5 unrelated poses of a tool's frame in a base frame.
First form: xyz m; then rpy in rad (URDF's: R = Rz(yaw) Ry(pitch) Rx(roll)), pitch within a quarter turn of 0, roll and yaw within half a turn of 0.
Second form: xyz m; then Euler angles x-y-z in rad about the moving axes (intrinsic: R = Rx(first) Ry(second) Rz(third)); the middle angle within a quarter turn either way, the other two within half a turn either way. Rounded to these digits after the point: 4 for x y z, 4 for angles.
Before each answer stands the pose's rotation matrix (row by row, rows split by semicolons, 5 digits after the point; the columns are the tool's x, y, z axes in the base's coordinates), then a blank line. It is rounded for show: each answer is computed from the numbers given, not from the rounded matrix.
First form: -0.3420 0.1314 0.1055 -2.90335 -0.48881 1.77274
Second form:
-0.17709 0.92978 -0.32272; 0.86495 0.30347 0.39970; 0.46958 -0.20836 -0.85795

-0.3420 0.1314 0.1055 -2.7056 -0.3286 -1.7590
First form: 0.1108 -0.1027 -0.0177 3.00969 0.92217 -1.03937
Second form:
0.30613 -0.80148 -0.51372; -0.52078 -0.59272 0.61439; -0.79691 0.07945 -0.59884

0.1108 -0.1027 -0.0177 -2.3434 -0.5395 1.2059
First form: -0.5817 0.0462 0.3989 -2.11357 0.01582 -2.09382
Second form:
-0.49944 -0.44070 0.74589; -0.86620 0.26973 -0.42063; -0.01582 -0.85617 -0.51645

-0.5817 0.0462 0.3989 2.4581 0.8419 2.4186
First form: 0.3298 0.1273 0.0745 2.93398 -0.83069 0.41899
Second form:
0.61603 0.25907 0.74390; 0.27436 -0.95581 0.10566; 0.73840 0.13900 -0.65988

0.3298 0.1273 0.0745 -2.9828 0.8389 -0.3981
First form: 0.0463 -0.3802 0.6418 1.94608 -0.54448 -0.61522
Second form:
0.69856 -0.60510 -0.38193; -0.49368 -0.02119 -0.86938; 0.51797 0.79586 -0.31353

0.0463 -0.3802 0.6418 1.9169 -0.3919 0.7138
